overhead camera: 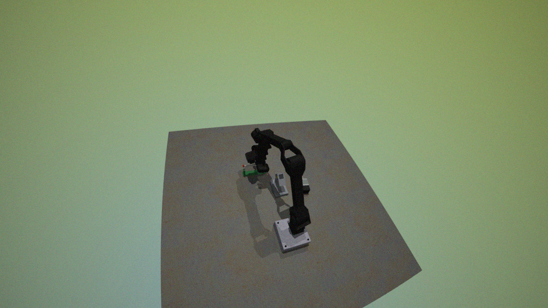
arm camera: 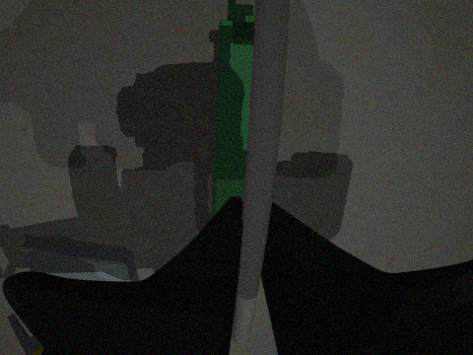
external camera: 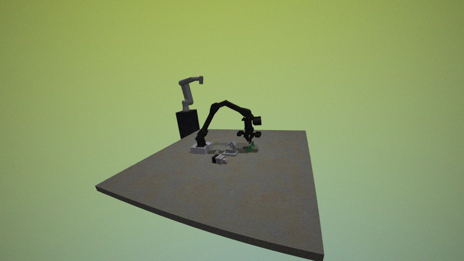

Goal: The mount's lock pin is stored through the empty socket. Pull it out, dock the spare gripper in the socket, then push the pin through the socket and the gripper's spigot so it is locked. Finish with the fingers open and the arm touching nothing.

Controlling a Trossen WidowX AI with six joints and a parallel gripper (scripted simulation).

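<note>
Now: the green cradle 30 mm below my gripper tip and 20 mm to the left of it. From my gripper tip the other things lie so: socket (120 mm behind, 100 mm to the right); spare gripper (240 mm to the right, 160 mm behind, 30 mm below).
</note>
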